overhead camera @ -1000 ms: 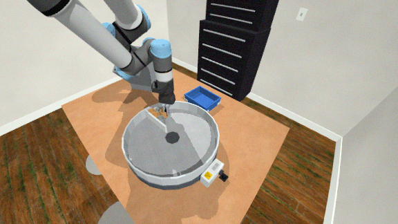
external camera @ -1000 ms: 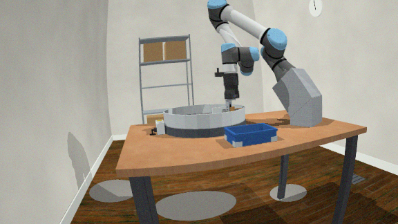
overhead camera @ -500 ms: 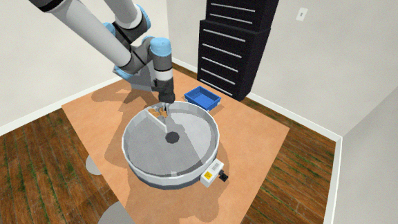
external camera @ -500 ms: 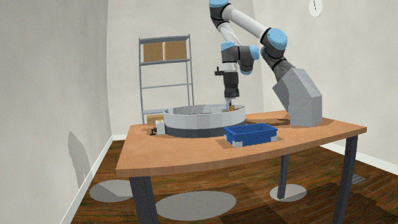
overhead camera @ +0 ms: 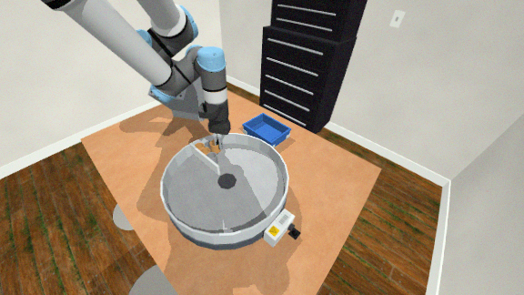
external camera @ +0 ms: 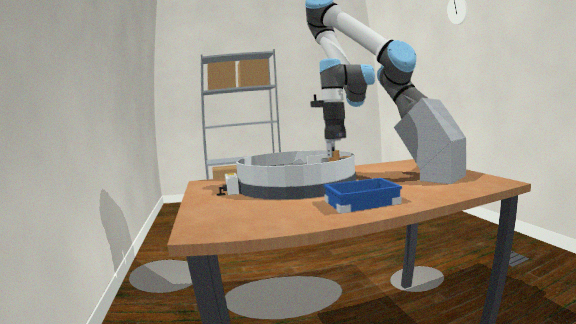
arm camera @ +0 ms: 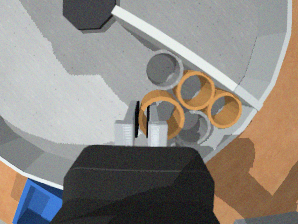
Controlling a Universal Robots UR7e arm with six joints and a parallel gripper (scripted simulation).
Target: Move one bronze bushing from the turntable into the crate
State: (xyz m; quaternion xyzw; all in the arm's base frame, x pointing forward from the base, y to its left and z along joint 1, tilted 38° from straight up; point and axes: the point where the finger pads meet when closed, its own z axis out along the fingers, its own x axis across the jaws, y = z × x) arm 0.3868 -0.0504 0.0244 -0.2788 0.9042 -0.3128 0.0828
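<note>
The blue crate is 1 cm ahead of my hand, 28 cm to the left of it and 9 cm below it. Round my hand: grey round turntable: 11 cm ahead, 7 cm to the right, 7 cm below.
</note>
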